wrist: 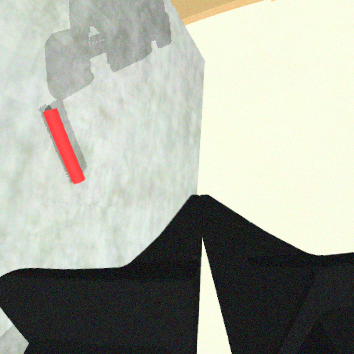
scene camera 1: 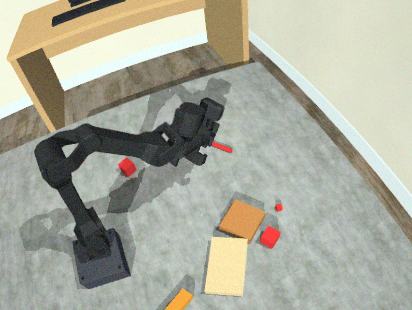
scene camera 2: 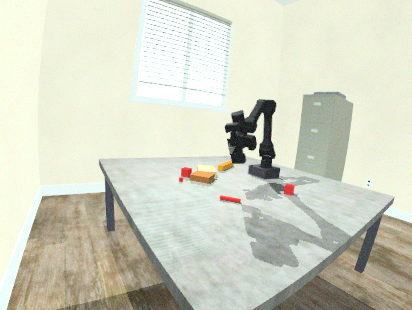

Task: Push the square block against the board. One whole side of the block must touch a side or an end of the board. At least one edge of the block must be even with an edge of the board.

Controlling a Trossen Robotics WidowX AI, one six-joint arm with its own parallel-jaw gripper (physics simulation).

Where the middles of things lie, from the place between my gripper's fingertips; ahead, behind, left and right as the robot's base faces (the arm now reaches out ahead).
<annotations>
My hand is 20 mm past the square block (scene camera 1: 242, 221), 240 mm to the left of it and 160 mm above it. The rest, counted from my hand: pale tan board (scene camera 1: 226, 269) 110 mm behind, 350 mm to the right, 160 mm below.
</annotations>
